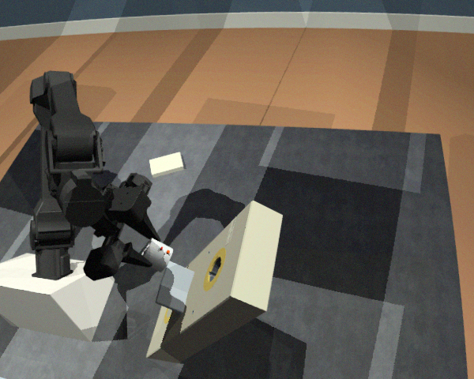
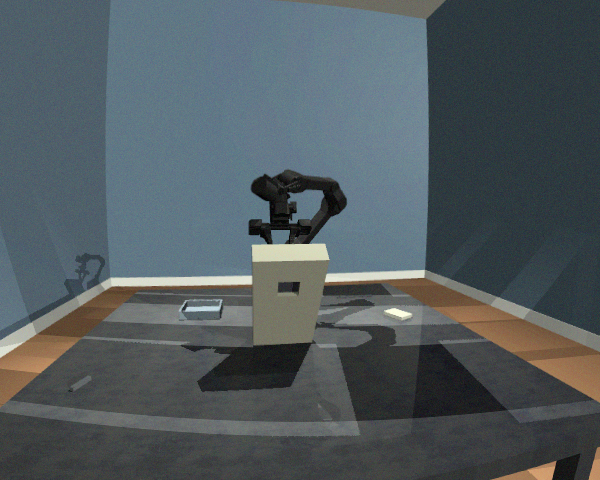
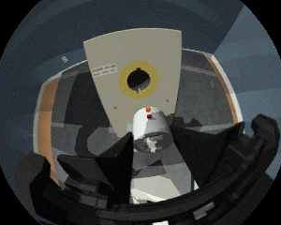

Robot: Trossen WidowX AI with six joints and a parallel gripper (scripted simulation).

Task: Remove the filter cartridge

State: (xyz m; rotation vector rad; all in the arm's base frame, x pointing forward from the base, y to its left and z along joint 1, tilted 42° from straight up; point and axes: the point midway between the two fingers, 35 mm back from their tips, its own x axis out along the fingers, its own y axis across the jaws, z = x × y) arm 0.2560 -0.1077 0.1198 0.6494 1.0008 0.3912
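My gripper tip is 330 mm past the tray, 280 mm to the left of it and 270 mm above it. The rest, counted from my gripper tip: cream service panel: 120 mm below, 70 mm ahead; then cream block: 460 mm to the left, 270 mm below, 190 mm behind; then filter cartridge: right at my gripper tip.
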